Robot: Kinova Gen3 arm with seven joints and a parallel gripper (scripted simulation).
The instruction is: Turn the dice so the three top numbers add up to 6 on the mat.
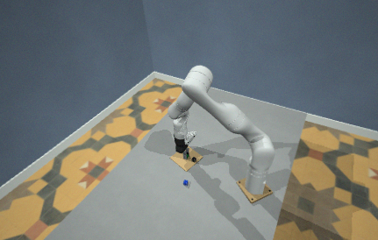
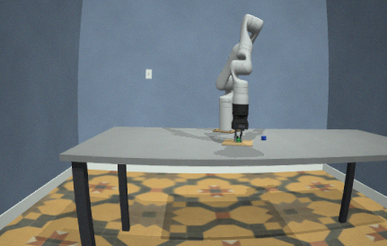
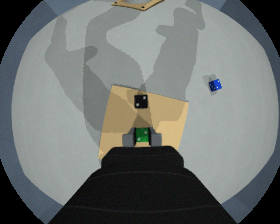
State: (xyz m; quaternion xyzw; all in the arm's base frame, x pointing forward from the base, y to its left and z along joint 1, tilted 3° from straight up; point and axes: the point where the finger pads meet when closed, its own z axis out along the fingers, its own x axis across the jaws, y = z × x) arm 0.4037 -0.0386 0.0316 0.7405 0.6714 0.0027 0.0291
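The green die lies 10 mm below my hand. Also, from my hand: black die: 50 mm behind, 10 mm below; then blue die: 160 mm to the left, 70 mm behind, 10 mm below; then tan mat: 20 mm below.
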